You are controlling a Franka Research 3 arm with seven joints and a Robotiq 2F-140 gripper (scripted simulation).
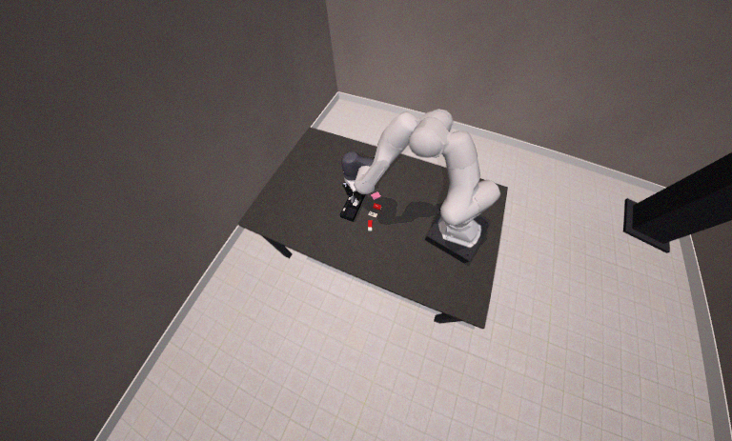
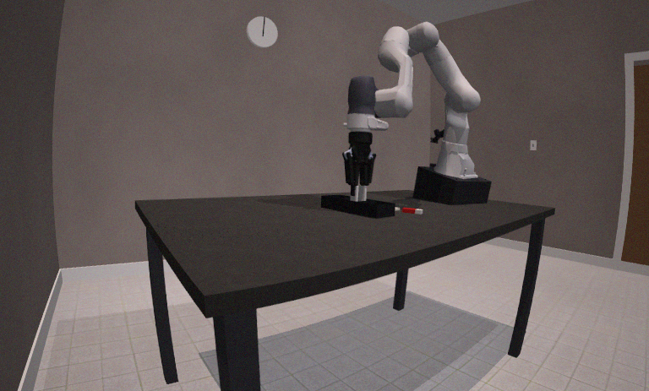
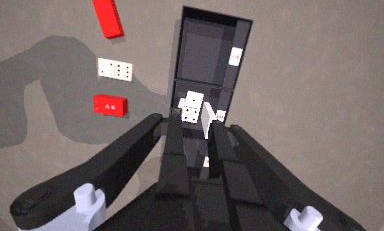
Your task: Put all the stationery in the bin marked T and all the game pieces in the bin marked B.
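The black bin row lies 1 cm ahead of my hand and 3 cm below it. Round my hand: red-and-white eraser (16 cm behind, 9 cm to the left, 4 cm below); pink block (8 cm behind, 11 cm to the right, 4 cm below).
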